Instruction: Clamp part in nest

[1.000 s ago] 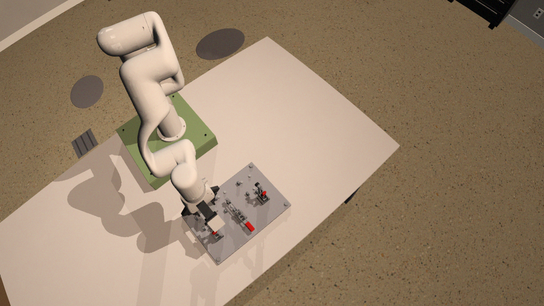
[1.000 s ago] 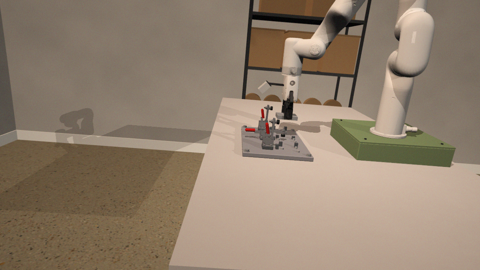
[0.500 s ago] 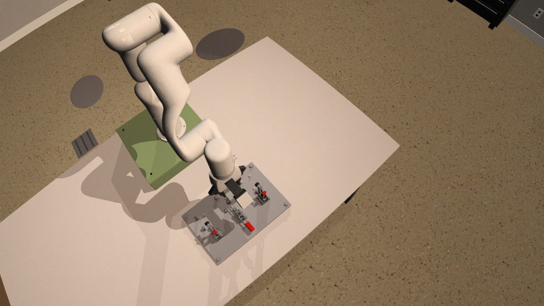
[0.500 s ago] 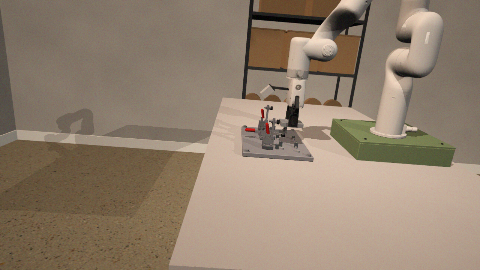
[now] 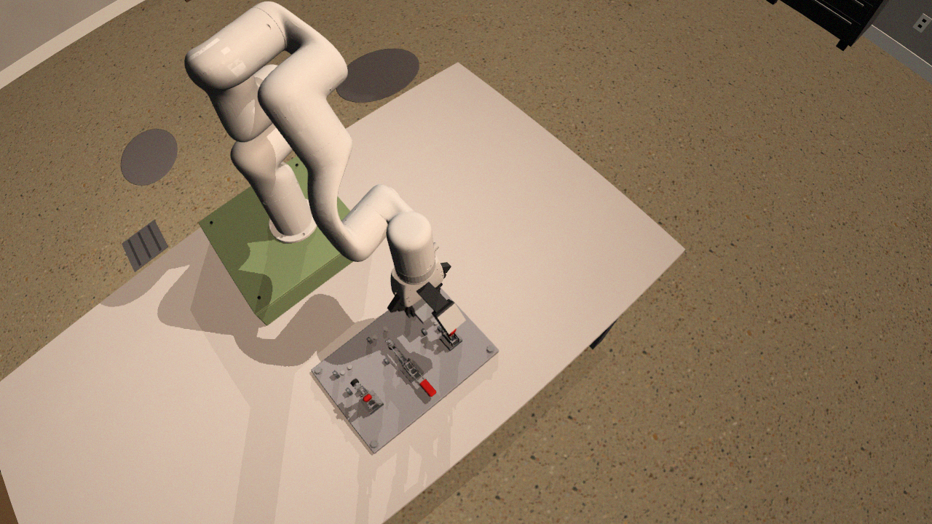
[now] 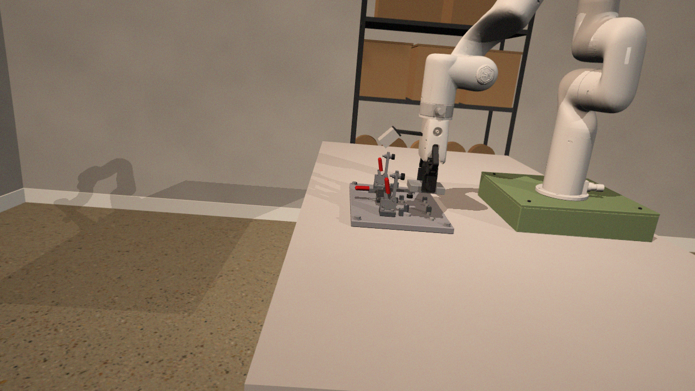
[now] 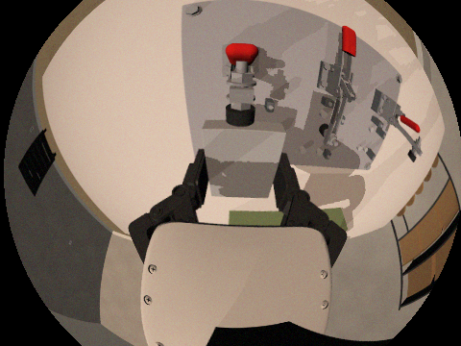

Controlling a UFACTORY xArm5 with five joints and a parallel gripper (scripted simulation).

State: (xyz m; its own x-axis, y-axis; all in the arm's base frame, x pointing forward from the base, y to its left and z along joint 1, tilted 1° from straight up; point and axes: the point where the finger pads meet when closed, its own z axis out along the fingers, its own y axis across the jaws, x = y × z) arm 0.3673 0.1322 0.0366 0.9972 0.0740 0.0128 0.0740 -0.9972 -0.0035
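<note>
Now: hand 60 mm short of the grey fixture plate, 100 mm to the left of it and 100 mm above it. The rest, counted from my hand: grey block 10 mm below.
</note>
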